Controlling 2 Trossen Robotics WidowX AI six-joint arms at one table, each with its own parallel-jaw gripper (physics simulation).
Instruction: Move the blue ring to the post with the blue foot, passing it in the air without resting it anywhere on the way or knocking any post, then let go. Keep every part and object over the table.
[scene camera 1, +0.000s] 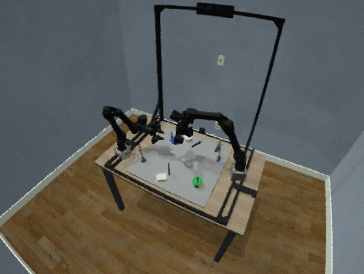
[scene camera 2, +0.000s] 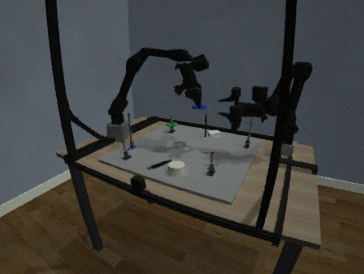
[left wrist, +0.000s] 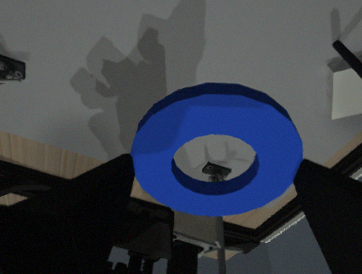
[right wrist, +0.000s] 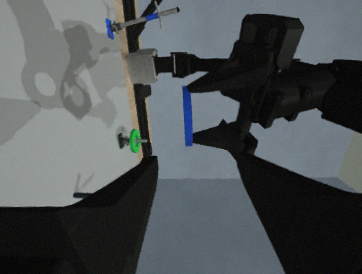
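Pixels of known places: left gripper, between the fingertips: (scene camera 2: 199, 106) (left wrist: 214, 166) (right wrist: 188, 117); right gripper, between the fingertips: (scene camera 1: 164, 136) (scene camera 2: 218, 107) (left wrist: 159, 259) (right wrist: 197, 159); left arm's base, origin of its link: (scene camera 1: 239, 168) (scene camera 2: 117, 123) (right wrist: 156, 65); right arm's base, origin of its link: (scene camera 1: 122, 148) (scene camera 2: 285, 141) (left wrist: 182, 249).
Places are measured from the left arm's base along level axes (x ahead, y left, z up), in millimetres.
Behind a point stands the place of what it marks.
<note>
The blue ring (scene camera 1: 173, 141) @(x 487, y -58, z 135 mm) (scene camera 2: 199, 106) (left wrist: 215, 115) @(x 447, y -82, z 127 mm) (right wrist: 187, 117) @(x 503, y -98, z 126 mm) is in the air above the mat. My left gripper (scene camera 1: 177, 140) @(x 475, y -79, z 126 mm) (scene camera 2: 196, 102) @(x 475, y -79, z 126 mm) (left wrist: 214, 166) @(x 475, y -79, z 126 mm) is shut on it, with one finger at each side of its outer edge. My right gripper (scene camera 1: 162, 135) @(x 561, y -104, z 133 mm) (scene camera 2: 220, 107) @(x 561, y -104, z 133 mm) (right wrist: 197, 159) @(x 561, y -104, z 133 mm) is open and empty, its fingertips a short gap from the ring. The post with the blue foot (scene camera 1: 218, 152) (scene camera 2: 131, 137) @(x 149, y -155, z -20 mm) (right wrist: 142, 21) @(x 151, y -153, z 12 mm) stands upright near the left arm's base, with a blue band partway up and a small crossbar.
A green ring (scene camera 1: 194, 180) @(x 311, y 127, z -34 mm) (scene camera 2: 167, 124) @(x 270, y 110, z -34 mm) (right wrist: 135, 132) @(x 281, y 103, z -34 mm) sits on a short post. Other posts (scene camera 2: 249, 132) @(x 727, y -40, z -6 mm) (scene camera 2: 211, 162) @(x 546, y -323, z -37 mm) (scene camera 2: 126, 150) @(x 161, y -253, z -45 mm) (scene camera 2: 206, 125) @(x 502, y 66, z -15 mm) stand on the grey mat. A white cylinder (scene camera 2: 176, 167) @(x 414, y -358, z -50 mm), a black pen-like object (scene camera 2: 159, 164) @(x 329, y -300, z -75 mm) and a white block (scene camera 1: 161, 177) @(x 545, y 114, z -65 mm) (scene camera 2: 214, 132) @(x 549, y 95, z -65 mm) lie there too.
</note>
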